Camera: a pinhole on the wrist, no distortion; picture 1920 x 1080 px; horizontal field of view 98.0 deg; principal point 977.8 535.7 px. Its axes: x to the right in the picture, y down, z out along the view. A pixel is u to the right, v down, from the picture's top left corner.
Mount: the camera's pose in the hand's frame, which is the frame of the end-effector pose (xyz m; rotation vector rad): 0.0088 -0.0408 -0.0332 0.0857 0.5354 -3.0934
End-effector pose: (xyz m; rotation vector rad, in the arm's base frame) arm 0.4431 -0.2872 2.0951 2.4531 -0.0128 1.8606
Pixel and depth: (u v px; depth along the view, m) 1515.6 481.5 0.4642
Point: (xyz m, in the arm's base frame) 0.7474 -0.1534 1.6778
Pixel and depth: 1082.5 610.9 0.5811
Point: 0.9031 -0.0330 1.8593
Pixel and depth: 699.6 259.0 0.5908
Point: 1.0679 -0.2585 2.0972
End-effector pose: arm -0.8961 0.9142 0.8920 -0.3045 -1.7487 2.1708
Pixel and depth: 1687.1 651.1 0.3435
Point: -0.6900 0.6019 1.1295
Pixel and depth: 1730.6 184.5 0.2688
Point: -0.7546 0.6013 0.9573
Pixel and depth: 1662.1 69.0 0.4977
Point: -0.6963 0.2804 0.9294
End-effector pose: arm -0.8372 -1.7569 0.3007 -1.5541 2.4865 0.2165
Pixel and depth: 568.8 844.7 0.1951
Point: -0.7079 -1.8856 0.1472
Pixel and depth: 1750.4 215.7 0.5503
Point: -0.5414 -1.1833 -0.0802
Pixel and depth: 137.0 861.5 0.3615
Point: -0.6945 -2.1316 -0.0622
